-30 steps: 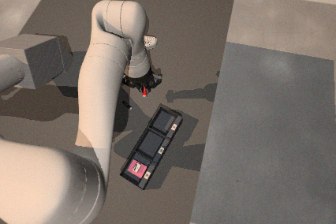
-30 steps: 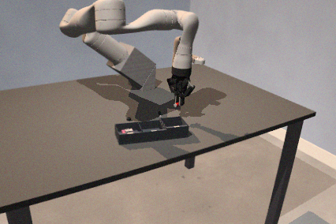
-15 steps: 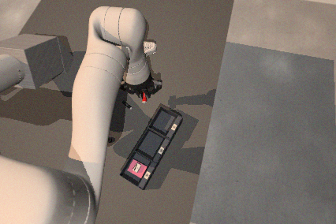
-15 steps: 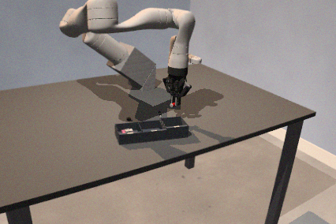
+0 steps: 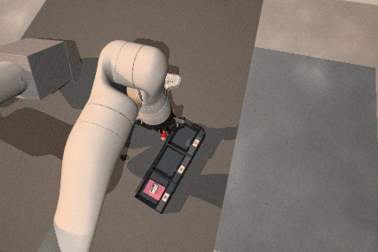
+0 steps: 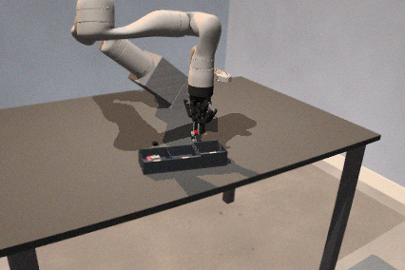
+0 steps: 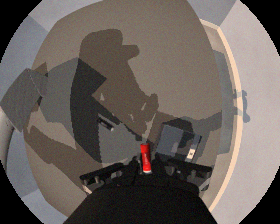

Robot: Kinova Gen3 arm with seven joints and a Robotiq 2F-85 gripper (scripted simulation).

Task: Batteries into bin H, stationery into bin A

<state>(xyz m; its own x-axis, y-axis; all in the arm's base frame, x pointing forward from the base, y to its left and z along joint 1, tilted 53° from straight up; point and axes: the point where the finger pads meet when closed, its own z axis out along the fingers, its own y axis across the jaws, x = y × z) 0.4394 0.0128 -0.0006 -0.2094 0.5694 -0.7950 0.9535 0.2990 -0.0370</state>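
Now: the three joined bins 40 mm ahead of my hand, 70 mm to the right of it and 70 mm below it. The rest, counted from my hand: dark round thing 110 mm behind, 100 mm to the right, 80 mm below; then small white thing 20 mm ahead, 160 mm to the right, 60 mm below; then red battery 20 mm below.
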